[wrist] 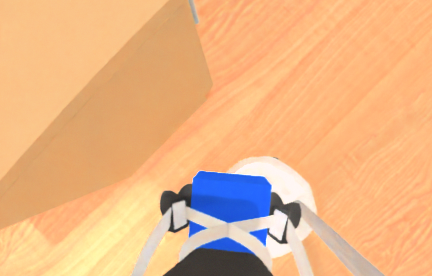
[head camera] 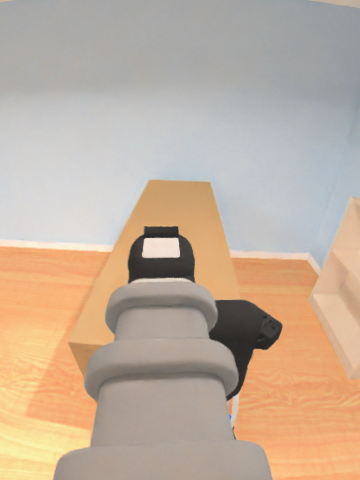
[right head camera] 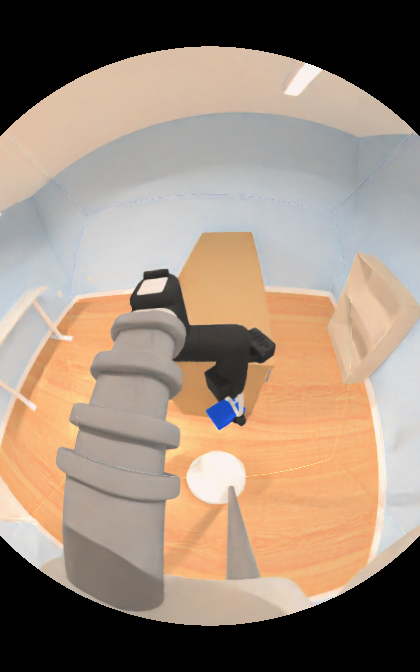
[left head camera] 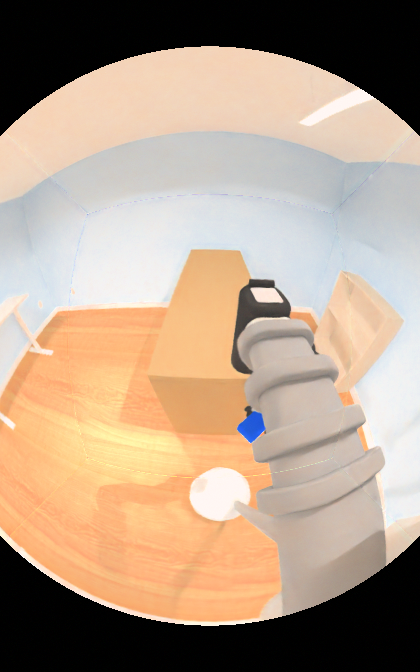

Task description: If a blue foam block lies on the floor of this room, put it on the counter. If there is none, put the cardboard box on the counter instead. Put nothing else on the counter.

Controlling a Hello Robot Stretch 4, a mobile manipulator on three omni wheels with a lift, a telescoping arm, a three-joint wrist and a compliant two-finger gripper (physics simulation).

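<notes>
The blue foam block (left head camera: 251, 427) (right head camera: 221, 414) (wrist: 231, 192) is held between the two fingertips of my gripper (wrist: 229, 203), which is shut on it. The block hangs in front of the near end of the counter, lower than its top, and the wrist view shows it apart from the counter. The counter (head camera: 180, 205) (left head camera: 200, 325) (right head camera: 227, 280) (wrist: 50, 50) is a long tan cabinet running away to the far wall, and no object shows on the visible part of its top. My arm hides part of it. The cardboard box does not show in these views.
A pale open shelf unit (left head camera: 382, 345) (right head camera: 390, 335) stands to the right of the counter. A white-legged table or bench (left head camera: 12, 305) stands by the left wall. A white disc (left head camera: 220, 494) (right head camera: 216, 475) (wrist: 300, 200) is low down, below the block.
</notes>
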